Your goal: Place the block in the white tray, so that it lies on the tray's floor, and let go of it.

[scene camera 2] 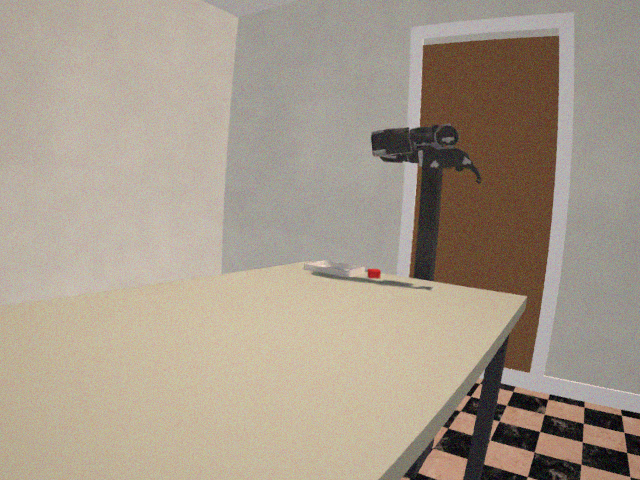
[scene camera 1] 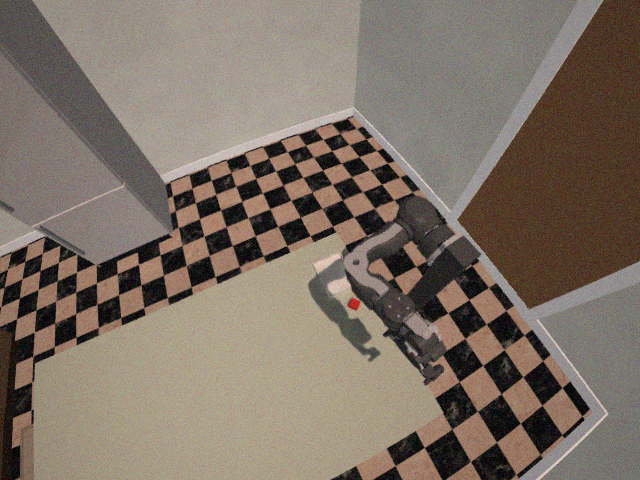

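The red block (scene camera 1: 354, 303) (scene camera 2: 374, 273) lies on the table (scene camera 1: 206, 387) (scene camera 2: 258, 361), outside the white tray and close beside it. The white tray (scene camera 1: 326, 263) (scene camera 2: 350, 271) stands near the table's far edge; in the scene camera 1 view the arm and its shadow cover part of it, and in the scene camera 2 view its floor is seen at a very flat angle. My gripper (scene camera 1: 405, 358) (scene camera 2: 467, 168) is open and holds no block. It hangs high above the table's end, well above the block and off to the side of it, away from the tray.
The arm's dark post (scene camera 1: 439, 276) (scene camera 2: 428, 222) stands beyond the table's edge, in front of a brown door (scene camera 1: 558, 180) (scene camera 2: 496, 206). The arm's upper links pass above the tray's side of the table. A grey cabinet (scene camera 1: 98, 118) stands on the floor away from the table.
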